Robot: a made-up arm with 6 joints. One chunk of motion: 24 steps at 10 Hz.
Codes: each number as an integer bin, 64 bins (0 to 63) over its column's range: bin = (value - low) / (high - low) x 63, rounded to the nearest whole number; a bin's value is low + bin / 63 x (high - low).
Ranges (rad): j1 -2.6..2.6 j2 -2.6..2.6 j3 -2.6..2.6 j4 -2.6..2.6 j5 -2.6..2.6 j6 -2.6..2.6
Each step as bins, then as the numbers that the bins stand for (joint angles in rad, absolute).
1 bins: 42 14 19 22 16 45
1 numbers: 0.8667 -1.4444 -1.0317 -0.7841 -1.2794 1.1143
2 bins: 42 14 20 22 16 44
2 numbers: 0.8667 -1.4444 -0.9492 -0.7841 -1.2794 1.0317
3 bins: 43 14 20 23 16 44
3 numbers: 0.9492 -1.4444 -0.9492 -0.7016 -1.2794 1.0317
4 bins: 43 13 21 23 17 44
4 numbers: 0.9492 -1.5270 -0.8667 -0.7016 -1.1968 1.0317
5 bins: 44 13 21 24 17 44
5 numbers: 1.0317 -1.5270 -0.8667 -0.6190 -1.1968 1.0317
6 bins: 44 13 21 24 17 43
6 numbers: 1.0317 -1.5270 -0.8667 -0.6190 -1.1968 0.9492
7 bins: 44 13 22 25 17 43
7 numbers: 1.0317 -1.5270 -0.7841 -0.5365 -1.1968 0.9492
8 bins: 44 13 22 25 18 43
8 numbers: 1.0317 -1.5270 -0.7841 -0.5365 -1.1143 0.9492
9 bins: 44 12 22 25 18 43
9 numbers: 1.0317 -1.6095 -0.7841 -0.5365 -1.1143 0.9492
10 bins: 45 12 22 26 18 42
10 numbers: 1.1143 -1.6095 -0.7841 -0.4540 -1.1143 0.8667
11 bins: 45 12 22 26 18 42
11 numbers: 1.1143 -1.6095 -0.7841 -0.4540 -1.1143 0.8667
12 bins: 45 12 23 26 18 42
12 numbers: 1.1143 -1.6095 -0.7016 -0.4540 -1.1143 0.8667
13 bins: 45 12 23 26 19 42
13 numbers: 1.1143 -1.6095 -0.7016 -0.4540 -1.0317 0.8667
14 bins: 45 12 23 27 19 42
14 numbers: 1.1143 -1.6095 -0.7016 -0.3714 -1.0317 0.8667
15 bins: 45 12 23 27 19 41
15 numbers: 1.1143 -1.6095 -0.7016 -0.3714 -1.0317 0.7841
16 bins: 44 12 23 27 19 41
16 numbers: 1.0317 -1.6095 -0.7016 -0.3714 -1.0317 0.7841
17 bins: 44 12 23 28 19 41
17 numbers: 1.0317 -1.6095 -0.7016 -0.2889 -1.0317 0.7841
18 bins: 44 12 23 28 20 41
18 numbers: 1.0317 -1.6095 -0.7016 -0.2889 -0.9492 0.7841
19 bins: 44 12 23 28 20 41
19 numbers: 1.0317 -1.6095 -0.7016 -0.2889 -0.9492 0.7841
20 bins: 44 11 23 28 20 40
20 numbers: 1.0317 -1.6921 -0.7016 -0.2889 -0.9492 0.7016
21 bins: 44 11 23 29 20 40
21 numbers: 1.0317 -1.6921 -0.7016 -0.2063 -0.9492 0.7016
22 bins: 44 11 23 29 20 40
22 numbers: 1.0317 -1.6921 -0.7016 -0.2063 -0.9492 0.7016
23 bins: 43 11 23 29 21 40
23 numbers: 0.9492 -1.6921 -0.7016 -0.2063 -0.8667 0.7016
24 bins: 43 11 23 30 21 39
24 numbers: 0.9492 -1.6921 -0.7016 -0.1238 -0.8667 0.6190
